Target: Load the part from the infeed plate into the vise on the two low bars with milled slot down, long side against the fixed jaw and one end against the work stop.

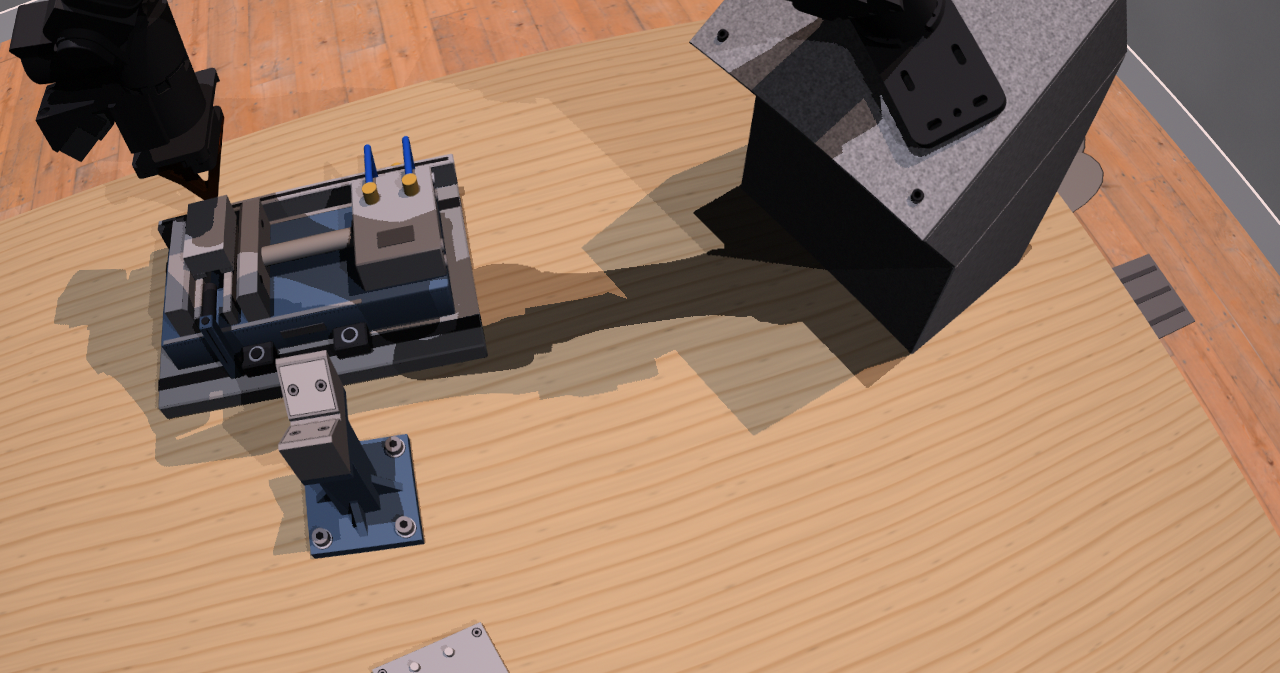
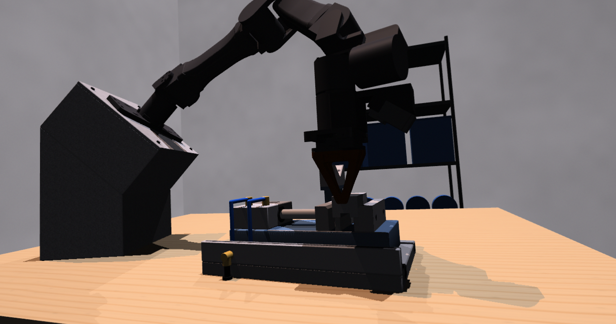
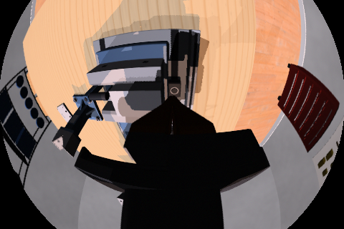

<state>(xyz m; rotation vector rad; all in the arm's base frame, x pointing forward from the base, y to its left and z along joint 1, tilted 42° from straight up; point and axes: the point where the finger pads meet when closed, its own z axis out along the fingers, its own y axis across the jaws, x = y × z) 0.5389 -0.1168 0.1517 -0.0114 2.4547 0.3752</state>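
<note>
Right now my hand is 40 mm to the right of the grey part, 20 mm above it and 10 mm past it. Round my hand: moving jaw: 60 mm to the left, 40 mm behind, 30 mm below; then work stop rod: 110 mm to the left, 20 mm below, 10 mm behind; then fixed jaw: 70 mm to the left, 30 mm below, 20 mm ahead.
</note>
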